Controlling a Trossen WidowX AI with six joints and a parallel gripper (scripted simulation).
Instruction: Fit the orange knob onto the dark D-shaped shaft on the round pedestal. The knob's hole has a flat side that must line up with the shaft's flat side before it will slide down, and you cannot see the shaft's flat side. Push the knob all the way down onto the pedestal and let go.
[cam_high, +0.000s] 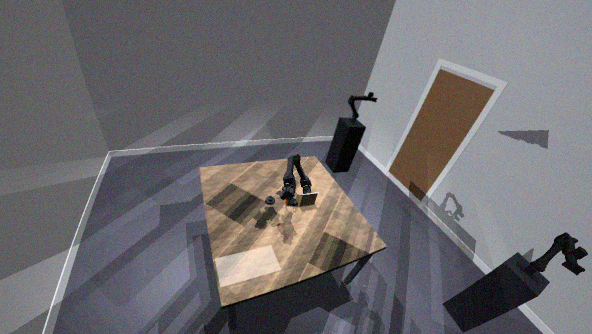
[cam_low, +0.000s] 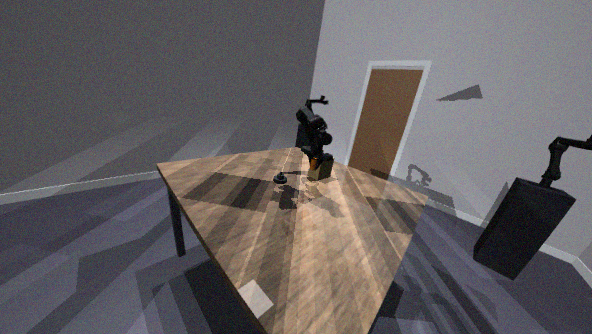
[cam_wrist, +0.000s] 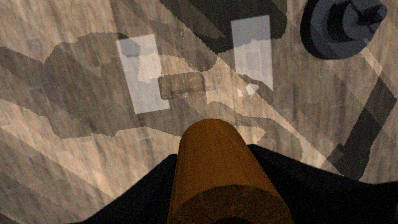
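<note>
Right now my gripper tip is 18 cm to the left of the round pedestal, 11 cm above it and 8 cm short of it. The rest, counted from my gripper tip: orange knob 2 cm above.
</note>
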